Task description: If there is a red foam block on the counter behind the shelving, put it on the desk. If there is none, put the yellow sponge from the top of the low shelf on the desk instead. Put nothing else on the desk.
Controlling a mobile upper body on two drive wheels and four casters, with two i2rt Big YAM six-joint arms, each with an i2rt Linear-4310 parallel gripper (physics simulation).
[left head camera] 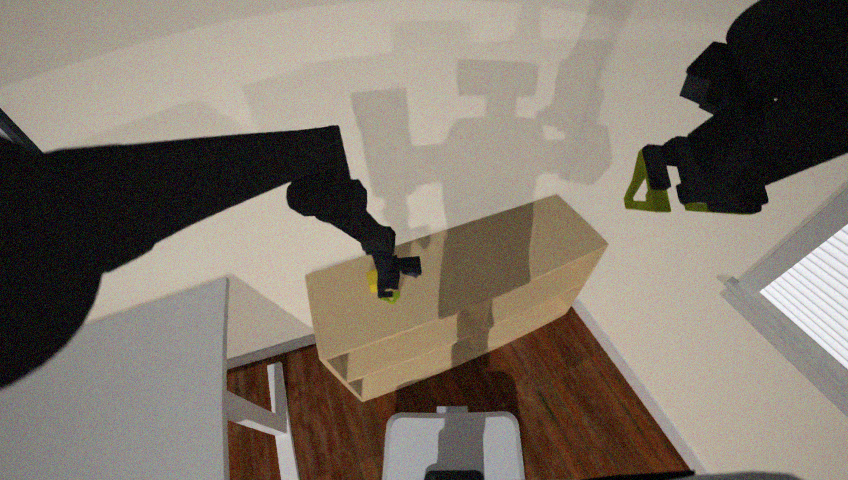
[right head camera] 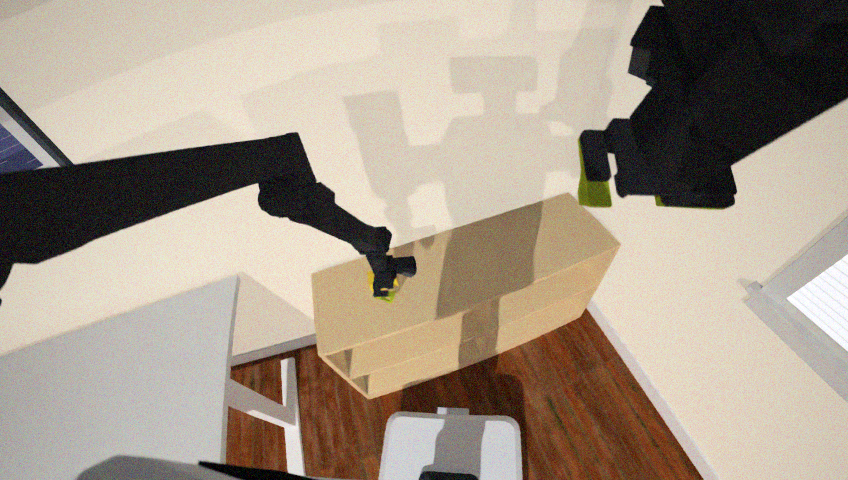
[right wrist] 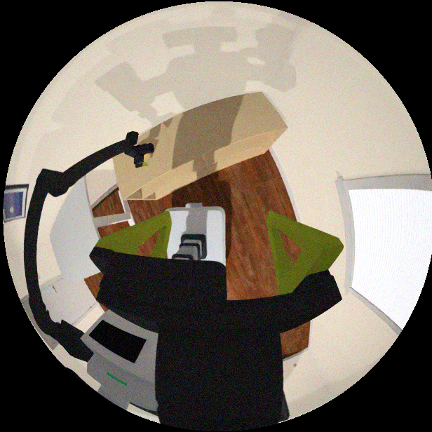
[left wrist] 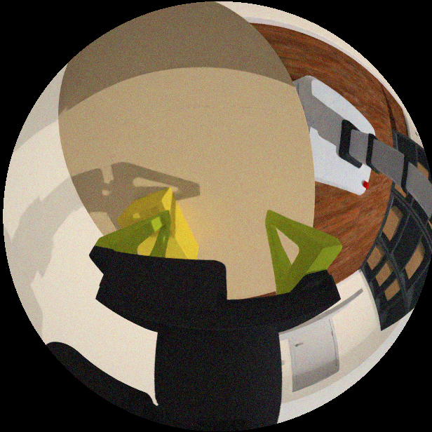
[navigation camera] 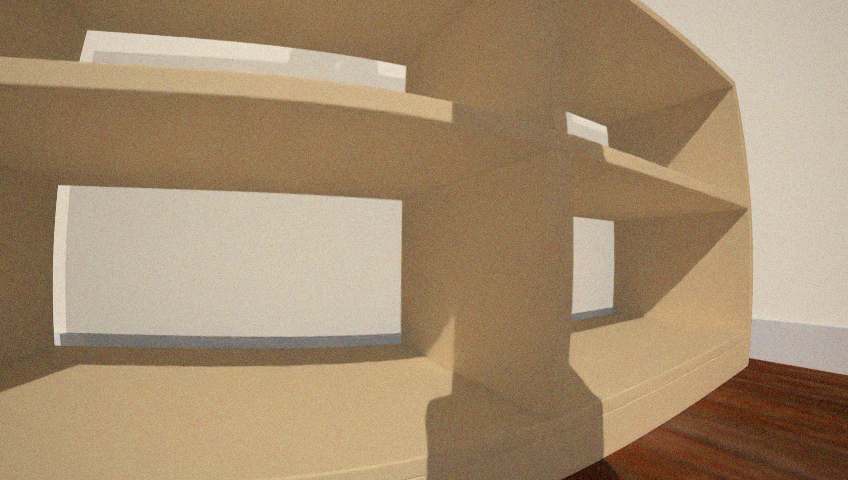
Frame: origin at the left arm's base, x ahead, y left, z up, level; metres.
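Seen in the pictures: left gripper, fingertip midpoint: (left head camera: 393, 291) (right head camera: 391, 291); right gripper, fingertip midpoint: (left head camera: 656, 204) (right head camera: 619, 199).
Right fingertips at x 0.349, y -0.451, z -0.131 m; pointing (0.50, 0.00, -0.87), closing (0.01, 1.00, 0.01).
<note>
A point is followed by its place in that frame.
The yellow sponge (left head camera: 373, 281) @[x 0.683, y 0.053, z -0.755 m] (right head camera: 373, 279) @[x 0.689, y 0.055, z -0.756 m] (left wrist: 184, 237) lies on top of the low shelf (left head camera: 351, 321) @[x 0.547, y 0.122, z -0.800 m] (right head camera: 357, 315) @[x 0.564, y 0.101, z -0.800 m] (left wrist: 240, 125) (right wrist: 250, 105). My left gripper (left head camera: 386, 288) @[x 0.640, y -0.021, z -0.755 m] (right head camera: 383, 290) @[x 0.640, y -0.021, z -0.755 m] (left wrist: 217, 215) is open above the shelf top. In the left wrist view its left-hand finger overlaps and partly hides the sponge; the space between the fingers shows bare shelf and part of the sponge. My right gripper (left head camera: 675, 202) @[x 0.349, y -0.451, z -0.131 m] (right head camera: 633, 202) @[x 0.349, y -0.451, z -0.131 m] (right wrist: 218, 216) is open and empty, high at the right. The grey desk (left head camera: 166, 344) @[x 0.357, y 0.730, z -0.690 m] (right head camera: 148, 356) @[x 0.260, y 0.839, z -0.690 m] (right wrist: 75, 225) stands left of the low shelf. No red foam block shows.
The robot's pale base (left head camera: 410, 446) @[x 0.189, y -0.065, z -1.150 m] (right head camera: 404, 443) @[x 0.195, y -0.050, z -1.150 m] stands before the low shelf. A wall runs close behind the shelf. A window (left head camera: 815, 297) @[x 0.363, y -1.207, z -0.458 m] (right wrist: 390, 240) is at the right. Dark shelving (left wrist: 385, 312) shows at the right edge of the left wrist view.
</note>
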